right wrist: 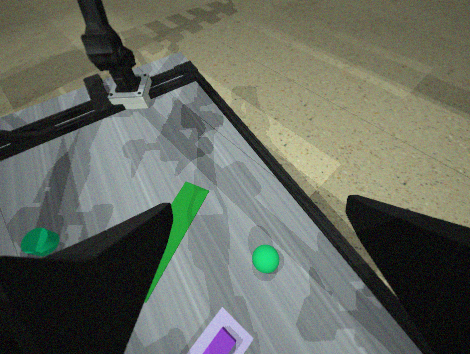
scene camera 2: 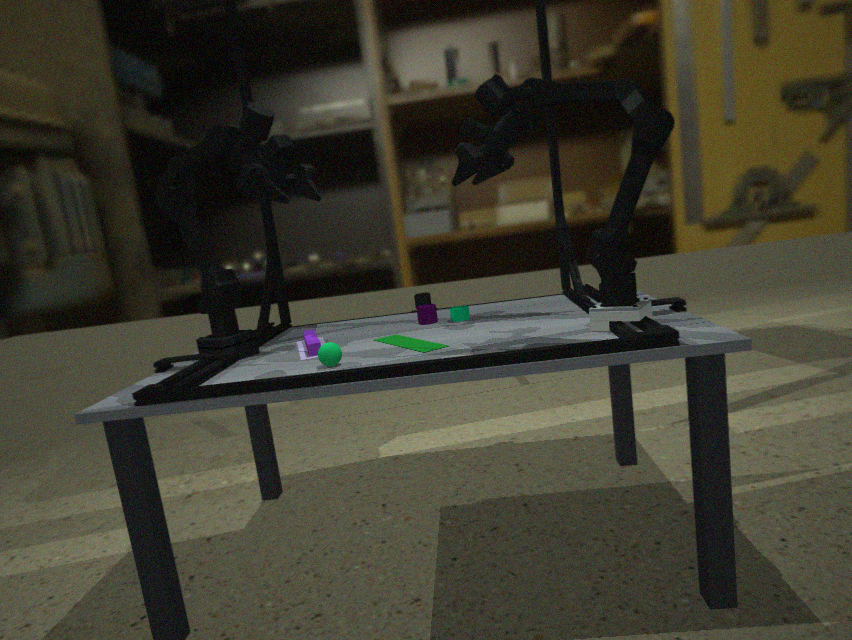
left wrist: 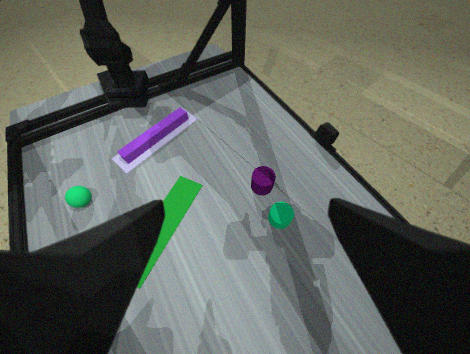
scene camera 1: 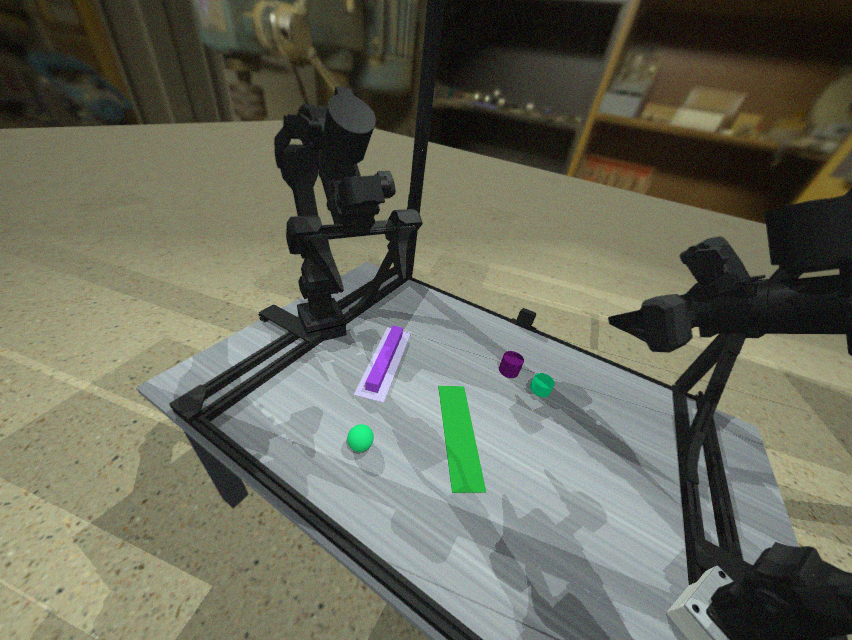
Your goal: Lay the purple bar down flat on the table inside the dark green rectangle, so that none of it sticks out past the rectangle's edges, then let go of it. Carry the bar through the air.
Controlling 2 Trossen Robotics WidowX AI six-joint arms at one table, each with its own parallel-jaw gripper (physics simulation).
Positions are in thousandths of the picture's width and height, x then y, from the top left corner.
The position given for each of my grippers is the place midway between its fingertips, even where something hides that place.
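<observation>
Purple bar (scene camera 1: 438,599), (left wrist: 303,405), on the table. Green cylinder (right wrist: 84,682), on the table. Dark green rectangle (scene camera 1: 548,745) and pale lilac rectangle (scene camera 1: 423,612) visible. My left gripper (scene camera 1: 737,491), (scene camera 2: 544,288), (left wrist: 524,583): open, holding nothing. My right gripper (scene camera 1: 440,446), (right wrist: 550,586): open, holding nothing.
</observation>
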